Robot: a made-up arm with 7 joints.
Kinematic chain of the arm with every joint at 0, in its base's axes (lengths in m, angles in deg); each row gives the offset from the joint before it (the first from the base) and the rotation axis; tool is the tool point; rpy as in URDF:
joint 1: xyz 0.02 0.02 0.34 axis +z
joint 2: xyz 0 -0.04 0.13 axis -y
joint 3: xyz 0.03 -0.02 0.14 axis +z
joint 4: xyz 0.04 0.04 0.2 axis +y
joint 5: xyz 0 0.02 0.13 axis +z
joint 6: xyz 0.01 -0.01 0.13 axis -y
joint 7: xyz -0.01 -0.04 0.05 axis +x
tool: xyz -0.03 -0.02 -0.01 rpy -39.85 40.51 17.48
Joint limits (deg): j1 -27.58..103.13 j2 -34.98..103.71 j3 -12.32..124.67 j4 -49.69..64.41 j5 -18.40..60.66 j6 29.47..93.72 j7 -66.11..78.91
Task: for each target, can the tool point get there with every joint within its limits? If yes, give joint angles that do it. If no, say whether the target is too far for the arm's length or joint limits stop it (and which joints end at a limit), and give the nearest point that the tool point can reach.
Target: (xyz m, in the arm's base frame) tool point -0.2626 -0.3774 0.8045
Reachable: yes | joints 50.16 56.90 93.28 6.09 -7.48 50.39 60.23
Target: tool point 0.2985 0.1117 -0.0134
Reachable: no: joint limits stop it (at a limit: joint 1, joint 2, joint 4, joint 5, joint 7) | nearest point 0.2560 -0.3307 0.2022 | short by 0.494 m
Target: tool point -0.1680 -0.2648 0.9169
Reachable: yes | joints 46.88 36.57 17.90 -9.48 -8.80 75.70 58.63
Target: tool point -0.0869 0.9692 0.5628
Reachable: no: too far | nearest point -0.0224 0.5685 0.6475 | short by 0.415 m
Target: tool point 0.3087 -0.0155 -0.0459
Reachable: no: joint limits stop it (at a limit: joint 1, joint 2, joint 4, joint 5, joint 7) | nearest point 0.2548 -0.3386 0.1888 | short by 0.403 m
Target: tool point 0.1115 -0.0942 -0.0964
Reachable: no: joint limits stop it (at a limit: joint 1, joint 2, joint 4, joint 5, joint 7) | nearest point 0.1711 -0.3578 0.1675 | short by 0.378 m
